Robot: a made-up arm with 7 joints. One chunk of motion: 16 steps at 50 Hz.
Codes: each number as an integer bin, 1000 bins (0 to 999) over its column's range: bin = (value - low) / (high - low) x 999, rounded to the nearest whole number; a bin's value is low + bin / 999 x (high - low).
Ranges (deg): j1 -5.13..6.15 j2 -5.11..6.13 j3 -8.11..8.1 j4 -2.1..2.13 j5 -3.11..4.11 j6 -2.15..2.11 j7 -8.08..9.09
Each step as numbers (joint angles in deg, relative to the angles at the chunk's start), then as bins.
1 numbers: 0.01 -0.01 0.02 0.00 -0.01 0.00 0.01
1 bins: 455 453 501 496 429 504 471
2 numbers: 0.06 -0.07 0.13 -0.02 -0.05 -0.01 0.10
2 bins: 460 448 508 491 423 502 476
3 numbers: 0.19 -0.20 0.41 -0.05 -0.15 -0.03 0.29
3 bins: 471 436 525 484 410 497 487
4 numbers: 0.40 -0.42 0.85 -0.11 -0.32 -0.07 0.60
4 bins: 490 417 552 470 386 488 505
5 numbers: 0.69 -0.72 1.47 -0.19 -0.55 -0.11 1.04
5 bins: 515 390 590 451 354 478 531
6 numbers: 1.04 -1.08 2.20 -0.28 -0.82 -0.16 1.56
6 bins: 546 358 635 430 317 467 561
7 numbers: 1.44 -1.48 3.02 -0.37 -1.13 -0.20 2.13
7 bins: 582 323 686 409 274 457 594
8 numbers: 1.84 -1.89 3.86 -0.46 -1.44 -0.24 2.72
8 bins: 617 286 738 387 231 448 628
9 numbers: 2.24 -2.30 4.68 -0.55 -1.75 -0.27 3.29
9 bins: 653 250 788 366 188 441 662
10 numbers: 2.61 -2.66 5.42 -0.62 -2.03 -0.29 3.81
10 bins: 685 218 834 350 149 436 692
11 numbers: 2.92 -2.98 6.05 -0.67 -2.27 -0.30 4.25
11 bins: 713 189 873 338 116 434 717
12 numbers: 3.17 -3.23 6.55 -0.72 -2.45 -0.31 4.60
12 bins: 735 167 903 326 91 431 738
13 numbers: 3.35 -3.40 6.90 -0.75 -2.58 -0.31 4.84
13 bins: 751 152 925 319 73 431 752
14 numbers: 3.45 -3.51 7.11 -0.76 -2.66 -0.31 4.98
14 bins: 760 142 938 316 62 431 760
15 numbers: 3.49 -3.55 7.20 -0.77 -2.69 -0.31 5.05
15 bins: 763 139 944 314 58 431 764
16 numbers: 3.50 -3.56 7.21 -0.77 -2.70 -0.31 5.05
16 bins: 764 138 944 314 57 431 764
